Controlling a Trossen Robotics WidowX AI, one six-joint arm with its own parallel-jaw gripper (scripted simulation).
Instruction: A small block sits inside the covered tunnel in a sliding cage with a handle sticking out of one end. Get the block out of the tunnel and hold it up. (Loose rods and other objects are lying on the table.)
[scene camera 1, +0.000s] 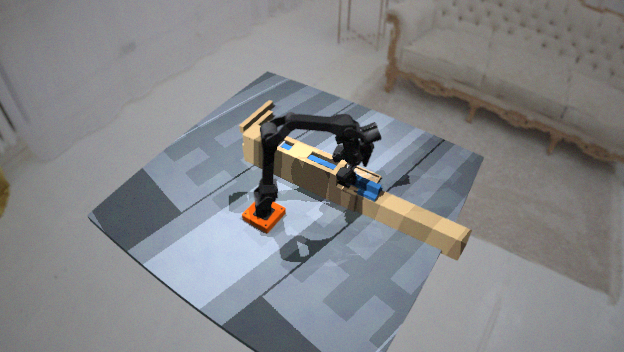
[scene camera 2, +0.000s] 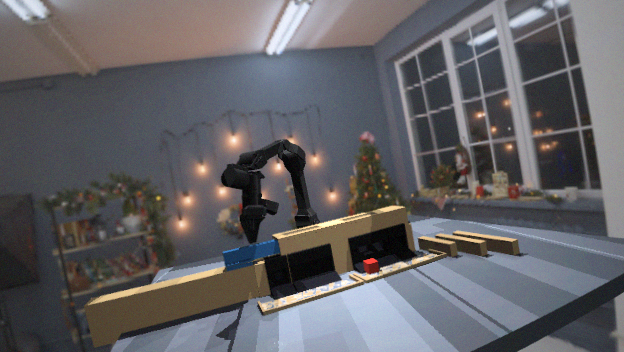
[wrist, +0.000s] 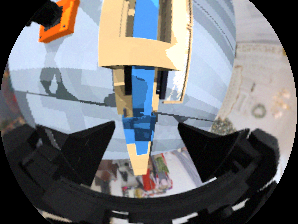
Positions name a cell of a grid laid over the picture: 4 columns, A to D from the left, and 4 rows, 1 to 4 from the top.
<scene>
My gripper (scene camera 1: C2) is 1.51 m from the lens. A tan covered tunnel (scene camera 1: C2): 1.55 m from the lens.
</scene>
